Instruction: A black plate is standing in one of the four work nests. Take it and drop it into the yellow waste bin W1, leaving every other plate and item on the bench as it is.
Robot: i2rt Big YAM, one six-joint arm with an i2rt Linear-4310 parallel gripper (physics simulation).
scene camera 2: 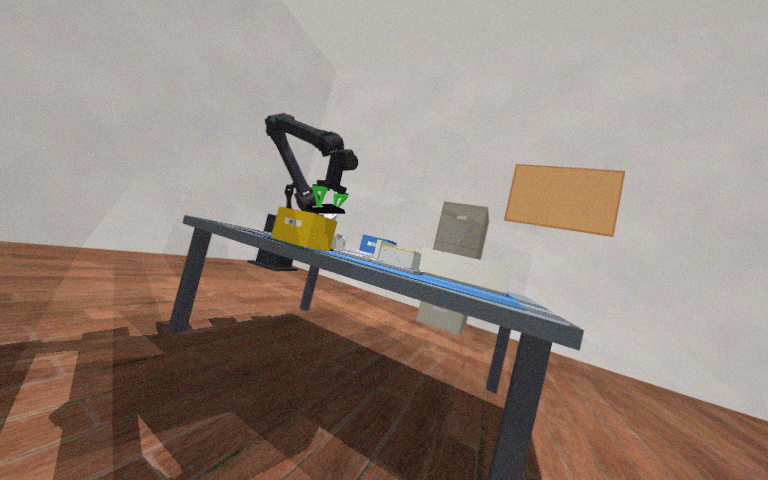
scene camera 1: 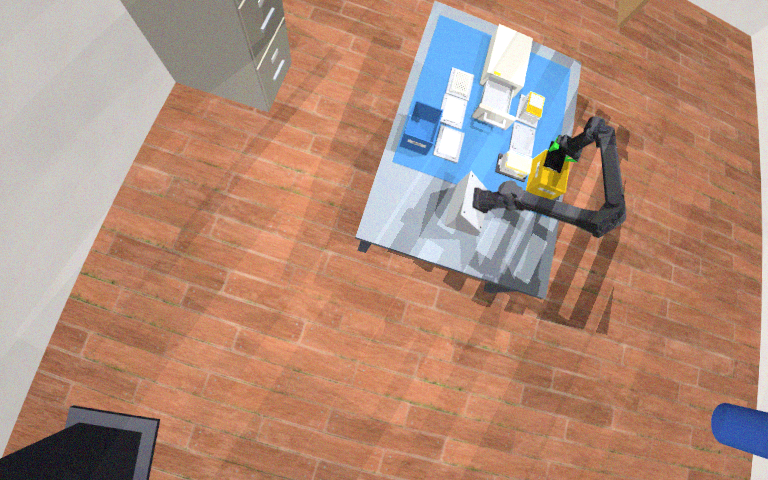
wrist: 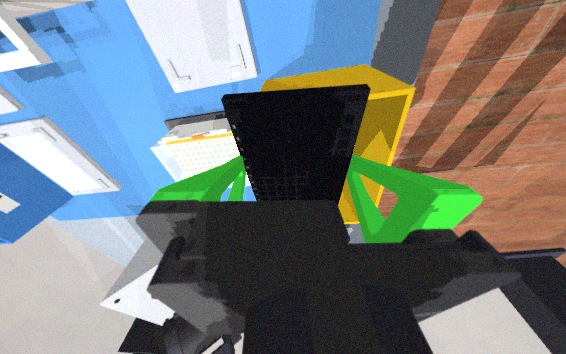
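Pixels of known places: gripper, fingertip midpoint: (scene camera 2: 327,209) (scene camera 1: 556,155) (wrist: 296,161); arm's base, origin of the base link: (scene camera 1: 479,200).
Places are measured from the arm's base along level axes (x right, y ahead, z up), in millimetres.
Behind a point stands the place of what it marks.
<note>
My gripper (scene camera 1: 561,153) {x 344, y 276, z 38 mm} (scene camera 2: 328,207) {x 344, y 276, z 38 mm} (wrist: 296,161) {x 344, y 276, z 38 mm} is shut on the black plate (scene camera 1: 554,160) {x 332, y 245, z 41 mm} (scene camera 2: 332,210) {x 348, y 301, z 38 mm} (wrist: 297,130) {x 353, y 308, z 52 mm}, one green finger on each side. The plate lies roughly flat in the fingers, just above the rim of the yellow waste bin (scene camera 1: 547,182) {x 402, y 210, z -112 mm} (scene camera 2: 304,229) {x 440, y 267, z -57 mm} (wrist: 340,77) {x 403, y 300, z -65 mm}. In the wrist view it covers much of the bin's opening, with bin walls showing beyond it and on the right. A white nest (scene camera 1: 522,139) {x 253, y 409, z -104 mm} (wrist: 205,45) {x 260, y 373, z -104 mm} without a plate and a pale yellow-edged plate (scene camera 1: 516,164) (wrist: 205,155) are near the bin. The bin's inside is mostly hidden.
A white box with yellow (scene camera 1: 534,104) {x 278, y 578, z -39 mm} stands farther along the row. A cream cabinet (scene camera 1: 510,52) {x 127, y 830, z -13 mm} has its drawer (scene camera 1: 497,99) {x 106, y 600, z -98 mm} open. A blue bin (scene camera 1: 419,140) {x -288, y 226, z -10 mm} and several white trays (scene camera 1: 449,143) {x -126, y 293, z -96 mm} stand on the bench's other side. The arm's grey mount (scene camera 1: 464,202) {x -94, y -50, z 73 mm} is near the yellow bin.
</note>
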